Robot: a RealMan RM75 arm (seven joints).
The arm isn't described. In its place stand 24 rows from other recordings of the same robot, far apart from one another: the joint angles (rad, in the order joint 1, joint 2, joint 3, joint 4, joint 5, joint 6, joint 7), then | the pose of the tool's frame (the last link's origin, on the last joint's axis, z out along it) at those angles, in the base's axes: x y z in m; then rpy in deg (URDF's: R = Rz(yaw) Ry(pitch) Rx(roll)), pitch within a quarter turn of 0, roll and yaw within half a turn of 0.
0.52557, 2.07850, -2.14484, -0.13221, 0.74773, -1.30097, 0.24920 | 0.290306, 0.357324, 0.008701, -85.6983, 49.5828, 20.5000
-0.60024, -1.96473, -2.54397, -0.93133, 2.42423, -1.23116, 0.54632 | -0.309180, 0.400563, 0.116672, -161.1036, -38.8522, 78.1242
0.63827, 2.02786, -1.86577, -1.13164, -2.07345, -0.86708, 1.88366 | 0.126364, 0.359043, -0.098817, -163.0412, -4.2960, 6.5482
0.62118, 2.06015, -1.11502, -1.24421, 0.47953, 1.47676, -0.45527 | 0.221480, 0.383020, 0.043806, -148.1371, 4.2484, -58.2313
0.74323, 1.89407, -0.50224, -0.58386, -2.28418, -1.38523, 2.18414 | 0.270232, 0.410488, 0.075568, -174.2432, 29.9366, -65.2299
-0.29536, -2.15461, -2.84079, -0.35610, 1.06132, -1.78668, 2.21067 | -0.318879, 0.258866, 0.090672, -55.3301, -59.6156, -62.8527
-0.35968, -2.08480, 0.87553, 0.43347, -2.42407, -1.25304, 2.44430 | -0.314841, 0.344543, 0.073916, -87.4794, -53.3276, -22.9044
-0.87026, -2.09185, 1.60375, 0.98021, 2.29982, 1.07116, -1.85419 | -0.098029, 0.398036, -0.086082, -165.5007, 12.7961, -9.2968
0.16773, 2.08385, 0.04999, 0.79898, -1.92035, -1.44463, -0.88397 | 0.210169, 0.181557, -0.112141, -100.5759, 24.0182, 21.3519
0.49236, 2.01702, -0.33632, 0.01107, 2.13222, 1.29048, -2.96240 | 0.350166, 0.339870, 0.047358, -84.9162, 38.8348, 11.1115
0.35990, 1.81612, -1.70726, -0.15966, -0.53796, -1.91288, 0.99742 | 0.294774, 0.249773, 0.058681, -173.0532, 63.0048, -20.4977
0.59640, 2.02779, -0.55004, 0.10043, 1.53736, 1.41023, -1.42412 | 0.266222, 0.309367, -0.062686, 137.1289, 39.0818, -104.2313
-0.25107, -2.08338, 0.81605, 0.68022, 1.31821, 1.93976, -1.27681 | -0.253015, 0.251262, 0.057417, -164.0088, -65.9902, 7.7039
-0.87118, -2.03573, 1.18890, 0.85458, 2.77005, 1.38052, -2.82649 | -0.210117, 0.412587, -0.000460, -144.6243, 3.9930, 64.6343
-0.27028, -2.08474, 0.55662, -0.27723, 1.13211, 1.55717, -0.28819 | -0.338002, 0.208936, -0.053179, -110.0044, -58.0977, 4.3970
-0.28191, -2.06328, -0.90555, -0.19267, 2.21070, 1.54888, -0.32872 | -0.338752, 0.274864, 0.040293, -62.8109, -52.3861, -35.6488
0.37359, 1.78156, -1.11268, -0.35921, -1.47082, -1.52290, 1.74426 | 0.343603, 0.289073, 0.058787, 172.9962, 33.6671, -63.8819
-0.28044, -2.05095, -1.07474, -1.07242, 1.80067, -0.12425, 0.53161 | -0.220444, 0.336795, -0.100899, -152.9815, -39.5504, 51.6281
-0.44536, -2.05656, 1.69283, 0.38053, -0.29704, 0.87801, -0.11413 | -0.307697, 0.382801, 0.014253, -93.8792, -41.5037, -3.3581
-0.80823, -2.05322, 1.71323, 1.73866, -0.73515, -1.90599, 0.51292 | -0.046426, 0.283773, -0.014057, -172.6185, 28.0498, 6.6904
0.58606, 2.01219, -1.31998, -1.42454, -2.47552, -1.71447, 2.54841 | 0.178160, 0.343372, 0.033238, -158.7964, -11.7322, -42.2557
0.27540, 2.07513, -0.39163, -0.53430, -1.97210, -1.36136, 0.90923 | 0.382055, 0.262183, 0.020698, -139.7245, 29.8380, -19.3354
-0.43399, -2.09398, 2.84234, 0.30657, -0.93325, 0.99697, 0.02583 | -0.287298, 0.286056, -0.117797, -128.5838, -29.8431, 4.3913
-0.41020, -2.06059, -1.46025, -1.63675, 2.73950, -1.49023, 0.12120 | -0.178358, 0.319877, -0.006704, -141.8414, 4.4794, 51.8456
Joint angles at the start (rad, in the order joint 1, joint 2, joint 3, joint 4, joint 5, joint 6, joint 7):
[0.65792 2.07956 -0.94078 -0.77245 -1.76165 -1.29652 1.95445]
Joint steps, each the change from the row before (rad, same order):
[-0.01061 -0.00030 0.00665 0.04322 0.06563 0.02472 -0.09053]
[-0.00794 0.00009 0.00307 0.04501 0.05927 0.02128 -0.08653]
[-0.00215 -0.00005 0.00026 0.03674 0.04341 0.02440 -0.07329]
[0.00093 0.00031 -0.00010 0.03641 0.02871 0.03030 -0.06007]
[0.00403 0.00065 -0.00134 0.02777 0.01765 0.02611 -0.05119]
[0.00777 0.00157 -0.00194 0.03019 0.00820 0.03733 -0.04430]
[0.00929 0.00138 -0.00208 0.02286 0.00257 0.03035 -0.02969]
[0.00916 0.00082 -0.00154 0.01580 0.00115 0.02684 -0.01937]
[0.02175 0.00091 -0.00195 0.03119 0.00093 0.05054 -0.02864]
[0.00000 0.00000 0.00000 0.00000 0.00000 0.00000 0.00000]
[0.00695 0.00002 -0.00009 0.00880 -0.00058 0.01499 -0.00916]
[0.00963 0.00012 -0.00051 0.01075 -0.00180 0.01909 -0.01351]
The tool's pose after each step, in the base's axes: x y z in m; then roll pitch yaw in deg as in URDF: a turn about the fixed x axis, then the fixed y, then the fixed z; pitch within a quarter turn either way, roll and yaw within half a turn. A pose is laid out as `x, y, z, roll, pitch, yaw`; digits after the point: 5 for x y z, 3 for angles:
0.18646, 0.39932, 0.00345, -177.928, 40.853, -42.834
0.19288, 0.39925, 0.00168, -176.097, 43.541, -41.178
0.19779, 0.40035, -0.00030, -173.555, 45.280, -39.117
0.20349, 0.40176, -0.00371, -170.896, 46.126, -37.600
0.20718, 0.40327, -0.00711, -168.292, 46.277, -35.752
0.21152, 0.40554, -0.01217, -165.561, 45.770, -34.386
0.21393, 0.40769, -0.01651, -163.637, 45.086, -33.465
0.21521, 0.41019, -0.01941, -162.061, 44.509, -32.782
0.21639, 0.41547, -0.02480, -159.582, 43.381, -31.972
0.21639, 0.41547, -0.02480, -159.582, 43.381, -31.972
0.21662, 0.41716, -0.02620, -158.772, 42.978, -31.615
0.21654, 0.41938, -0.02807, -157.652, 42.334, -30.944

